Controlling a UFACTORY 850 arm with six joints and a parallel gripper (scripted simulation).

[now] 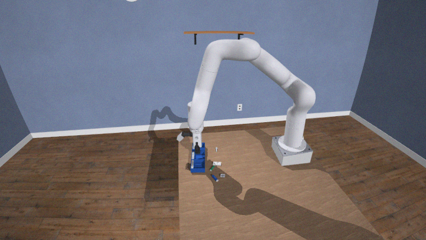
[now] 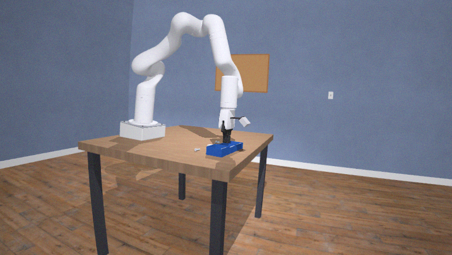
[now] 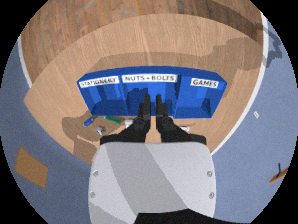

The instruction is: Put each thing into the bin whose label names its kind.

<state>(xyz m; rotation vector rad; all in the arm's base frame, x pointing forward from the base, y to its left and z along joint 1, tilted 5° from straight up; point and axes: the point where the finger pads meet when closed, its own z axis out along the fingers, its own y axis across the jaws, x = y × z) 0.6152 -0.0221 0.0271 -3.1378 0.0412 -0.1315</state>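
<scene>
The joined blue bins is 5 cm below my hand. Round my hand: white bolt 13 cm behind, 8 cm to the right, 6 cm below; then white domino-like tile 12 cm behind, 6 cm to the left, 6 cm below; then green cylinder 8 cm behind, 10 cm to the left, 6 cm below.
</scene>
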